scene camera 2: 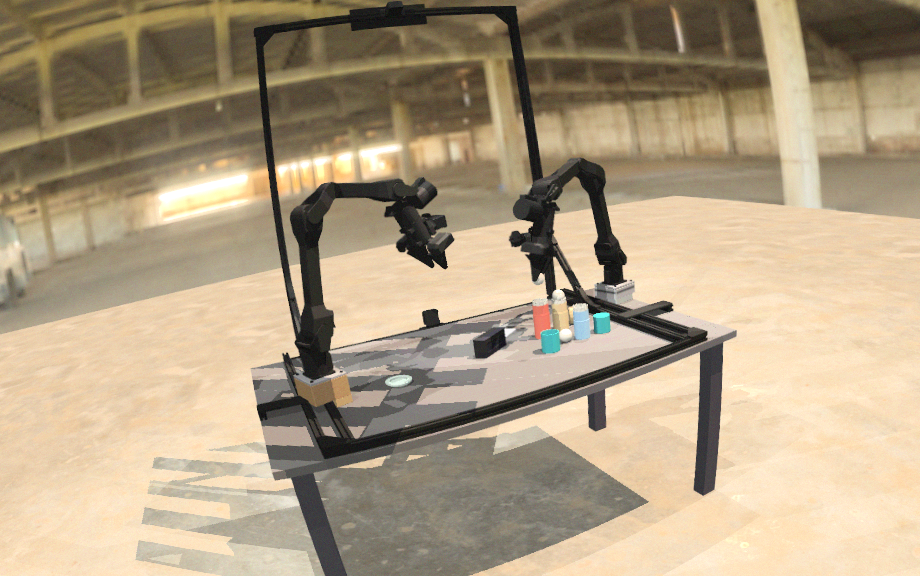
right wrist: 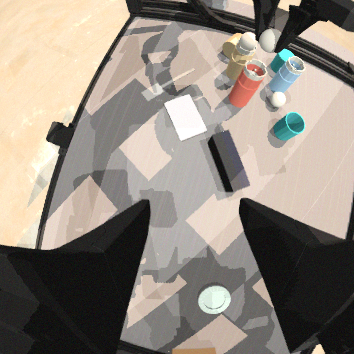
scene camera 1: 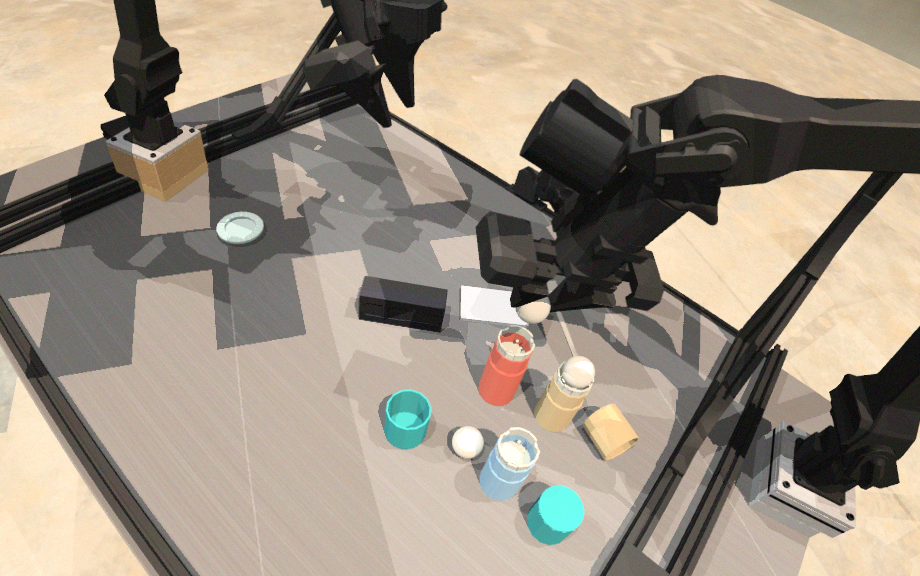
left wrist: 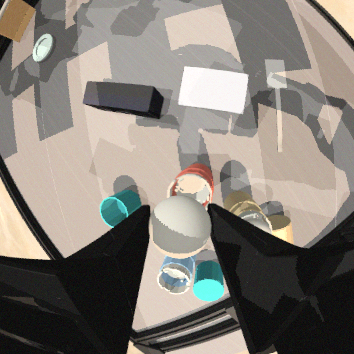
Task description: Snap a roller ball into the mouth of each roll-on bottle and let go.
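Seen in the pictures: left gripper, fingertip midpoint: (scene camera 2: pixel 535 281) (right wrist: pixel 266 45) (scene camera 1: pixel 527 306) (left wrist: pixel 178 210); right gripper, fingertip midpoint: (scene camera 2: pixel 439 267) (right wrist: pixel 194 205) (scene camera 1: pixel 399 116); left arm's base, link origin: (scene camera 2: pixel 614 282) (scene camera 1: pixel 818 471); right arm's base, link origin: (scene camera 2: pixel 318 373) (scene camera 1: pixel 153 135).
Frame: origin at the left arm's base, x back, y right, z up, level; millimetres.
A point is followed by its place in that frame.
My left gripper (scene camera 1: pixel 533 306) {x -391, y -65, z 100 mm} (scene camera 2: pixel 537 278) {x -391, y -65, z 100 mm} (left wrist: pixel 178 210) {x -391, y -65, z 100 mm} (right wrist: pixel 266 45) {x -391, y -65, z 100 mm} is shut on a white roller ball, held in the air above the bottles; in the left wrist view it overlaps the red bottle's near side. The red bottle (scene camera 1: pixel 501 379) {x -384, y -93, z 0 mm} (scene camera 2: pixel 541 322) {x -404, y -87, z -10 mm} (right wrist: pixel 245 91) {x -410, y -65, z 2 mm} and the blue bottle (scene camera 1: pixel 501 480) {x -334, y -197, z -6 mm} (scene camera 2: pixel 581 325) {x -351, y -191, z -18 mm} (right wrist: pixel 284 81) {x -355, y -167, z -11 mm} stand upright with open, empty mouths. The tan bottle (scene camera 1: pixel 556 410) {x -313, y -87, z -11 mm} (scene camera 2: pixel 560 317) {x -327, y -81, z -17 mm} stands with a white ball (scene camera 1: pixel 577 372) {x -314, y -76, z 53 mm} (right wrist: pixel 247 41) {x -326, y -59, z 50 mm} in its mouth. A loose white ball (scene camera 1: pixel 467 442) {x -384, y -170, z -24 mm} (scene camera 2: pixel 565 335) {x -396, y -173, z -35 mm} (right wrist: pixel 277 99) {x -395, y -154, z -28 mm} lies beside the blue bottle. My right gripper (right wrist: pixel 194 205) {x -621, y 39, z 179 mm} (scene camera 1: pixel 399 115) {x -621, y 39, z 179 mm} is open and empty, high above the table.
A teal cup-shaped cap (scene camera 1: pixel 406 430) {x -444, y -200, z -10 mm} stands mouth up, another teal cap (scene camera 1: pixel 555 516) {x -270, y -201, z -11 mm} mouth down. A tan cap (scene camera 1: pixel 609 432) {x -248, y -77, z -16 mm} lies on its side. A black block (scene camera 1: pixel 402 304) {x -540, y -54, z -12 mm}, a white card (scene camera 1: pixel 485 303) {x -461, y 46, z -52 mm}, a pale paddle (left wrist: pixel 279 115) {x -348, y 79, z -56 mm} and a small round dish (scene camera 1: pixel 239 227) {x -835, y -40, z -53 mm} lie farther off.
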